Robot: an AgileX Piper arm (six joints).
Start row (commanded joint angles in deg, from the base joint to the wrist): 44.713, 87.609, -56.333, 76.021, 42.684, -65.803
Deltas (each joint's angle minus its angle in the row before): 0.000, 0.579, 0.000, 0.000, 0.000, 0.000; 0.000, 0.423, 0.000, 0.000, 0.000, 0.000; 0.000, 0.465, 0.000, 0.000, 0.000, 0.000; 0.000, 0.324, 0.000, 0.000, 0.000, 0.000; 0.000, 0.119, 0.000, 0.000, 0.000, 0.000; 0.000, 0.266, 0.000, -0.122, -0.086, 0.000; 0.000, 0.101, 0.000, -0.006, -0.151, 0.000; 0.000, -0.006, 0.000, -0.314, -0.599, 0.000; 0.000, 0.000, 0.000, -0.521, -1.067, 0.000; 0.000, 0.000, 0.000, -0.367, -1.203, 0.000; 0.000, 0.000, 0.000, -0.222, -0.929, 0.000; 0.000, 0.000, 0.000, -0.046, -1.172, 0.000; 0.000, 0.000, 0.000, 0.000, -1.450, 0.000; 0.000, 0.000, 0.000, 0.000, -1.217, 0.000; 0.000, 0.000, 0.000, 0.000, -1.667, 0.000; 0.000, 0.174, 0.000, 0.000, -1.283, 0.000; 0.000, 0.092, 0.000, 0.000, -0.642, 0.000; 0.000, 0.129, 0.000, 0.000, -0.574, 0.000; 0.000, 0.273, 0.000, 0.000, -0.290, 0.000; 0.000, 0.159, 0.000, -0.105, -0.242, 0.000; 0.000, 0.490, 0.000, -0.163, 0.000, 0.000
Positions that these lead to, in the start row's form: 44.713, 88.188, -56.333, 76.021, 42.684, -65.803; 44.713, 88.611, -56.333, 76.021, 42.684, -65.803; 44.713, 89.076, -56.333, 76.021, 42.684, -65.803; 44.713, 89.400, -56.333, 76.021, 42.684, -65.803; 44.713, 89.519, -56.333, 76.021, 42.684, -65.803; 44.713, 89.785, -56.333, 75.899, 42.598, -65.803; 44.713, 89.886, -56.333, 75.893, 42.447, -65.803; 44.713, 89.880, -56.333, 75.579, 41.848, -65.803; 44.713, 89.880, -56.333, 75.058, 40.781, -65.803; 44.713, 89.880, -56.333, 74.691, 39.578, -65.803; 44.713, 89.880, -56.333, 74.469, 38.649, -65.803; 44.713, 89.880, -56.333, 74.423, 37.477, -65.803; 44.713, 89.880, -56.333, 74.423, 36.027, -65.803; 44.713, 89.880, -56.333, 74.423, 34.810, -65.803; 44.713, 89.880, -56.333, 74.423, 33.143, -65.803; 44.713, 90.054, -56.333, 74.423, 31.860, -65.803; 44.713, 90.146, -56.333, 74.423, 31.218, -65.803; 44.713, 90.275, -56.333, 74.423, 30.644, -65.803; 44.713, 90.548, -56.333, 74.423, 30.354, -65.803; 44.713, 90.707, -56.333, 74.318, 30.112, -65.803; 44.713, 91.197, -56.333, 74.155, 30.112, -65.803
